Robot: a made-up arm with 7 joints. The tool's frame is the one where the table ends.
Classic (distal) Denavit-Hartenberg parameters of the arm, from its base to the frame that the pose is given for. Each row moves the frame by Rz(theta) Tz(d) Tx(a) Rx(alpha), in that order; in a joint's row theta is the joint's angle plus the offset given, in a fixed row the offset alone. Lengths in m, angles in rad.
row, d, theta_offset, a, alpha
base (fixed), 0.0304, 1.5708, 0, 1.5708
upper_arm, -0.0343, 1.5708, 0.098, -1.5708
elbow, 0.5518, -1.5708, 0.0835, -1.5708
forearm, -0.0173, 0, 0.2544, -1.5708
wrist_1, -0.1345, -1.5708, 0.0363, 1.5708
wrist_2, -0.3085, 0, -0.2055, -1.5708
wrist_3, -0.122, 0, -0.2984, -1.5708
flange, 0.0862, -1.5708, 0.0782, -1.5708
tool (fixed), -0.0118, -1.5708, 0, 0
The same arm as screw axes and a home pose.
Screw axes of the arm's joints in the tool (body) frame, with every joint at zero. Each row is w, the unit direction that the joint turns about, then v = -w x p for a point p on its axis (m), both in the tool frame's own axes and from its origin. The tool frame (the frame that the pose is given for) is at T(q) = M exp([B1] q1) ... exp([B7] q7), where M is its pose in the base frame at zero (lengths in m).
B1 = (1, 0.000007, 0, 0.0000, 0.3987, -0.7301)
B2 = (0.000007, -1, -0.000007, 0.4967, 0.0000, 0.7326)
B3 = (0, -0.000007, 1, 0.1783, 0.6491, 0.0000)
B4 = (-0.000007, 1, 0.000007, -0.4794, 0.0000, -0.3947)
B5 = (-1, -0.000007, 0, 0.0000, -0.5157, 0.0438)
B6 = (-0.000007, 1, 0.000007, -0.3102, 0.0000, -0.0862)
B7 = (1, 0.000007, 0, 0.0000, 0.0118, 0.0782)
M =
1 0.000007 0 0.6983
-0.000007 1 0.000007 -0.7301
0 -0.000007 1 -0.3683
0 0 0 1

